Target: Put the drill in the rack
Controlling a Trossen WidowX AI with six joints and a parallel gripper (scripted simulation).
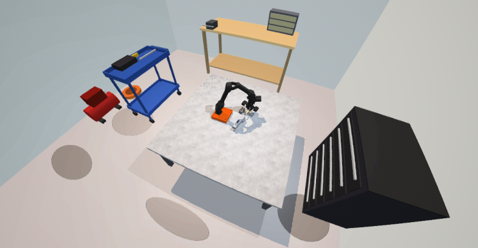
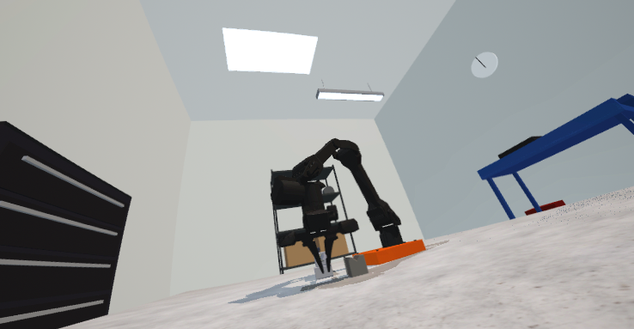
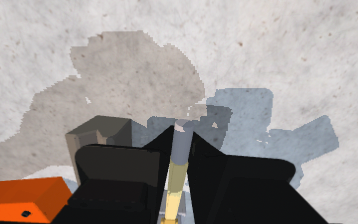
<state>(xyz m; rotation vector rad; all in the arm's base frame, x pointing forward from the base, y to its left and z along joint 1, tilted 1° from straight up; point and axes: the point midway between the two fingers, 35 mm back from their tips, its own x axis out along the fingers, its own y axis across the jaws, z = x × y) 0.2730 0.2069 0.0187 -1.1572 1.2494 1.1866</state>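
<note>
Now: gripper tip 40 mm to the left of the drill and 30 mm below it. The rest, counted from my gripper tip: dark key 230 mm to the right, 30 mm above, 10 mm behind; then rack 80 mm behind, 30 mm to the right.
</note>
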